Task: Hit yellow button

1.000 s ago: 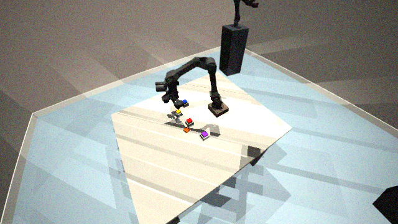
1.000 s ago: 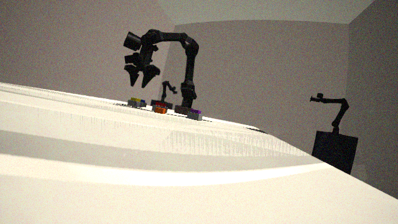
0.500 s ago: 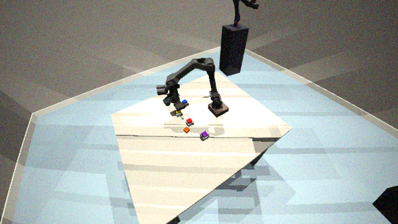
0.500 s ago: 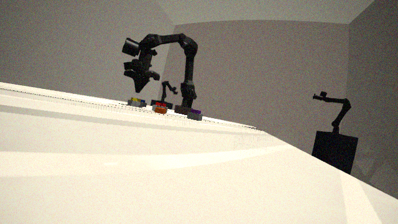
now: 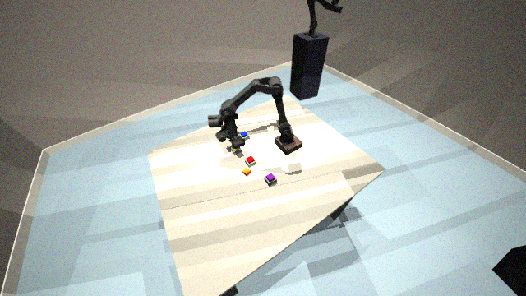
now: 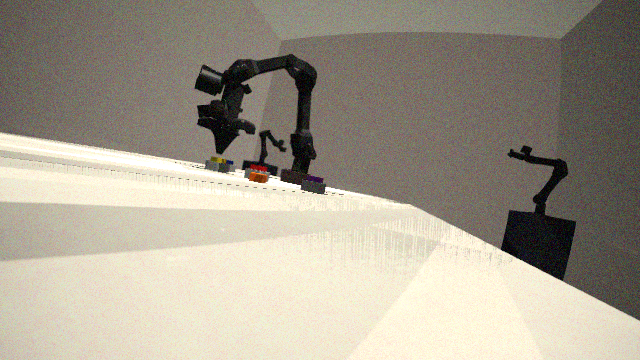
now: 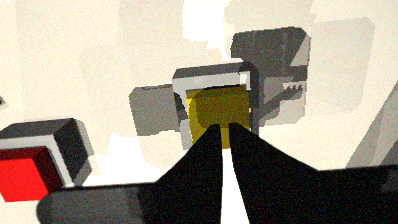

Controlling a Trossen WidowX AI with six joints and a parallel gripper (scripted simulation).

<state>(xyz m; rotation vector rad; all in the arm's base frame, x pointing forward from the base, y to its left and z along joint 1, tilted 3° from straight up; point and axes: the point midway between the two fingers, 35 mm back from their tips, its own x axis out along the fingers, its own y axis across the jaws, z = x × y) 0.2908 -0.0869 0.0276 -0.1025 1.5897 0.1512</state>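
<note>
The yellow button lies 20 mm below my gripper tip. The rest, counted from my gripper tip: orange block 170 mm to the left, 40 mm below, 10 mm behind; blue button 80 mm to the right, 80 mm behind, 20 mm below; red button 120 mm to the left, 50 mm behind, 20 mm below.
</note>
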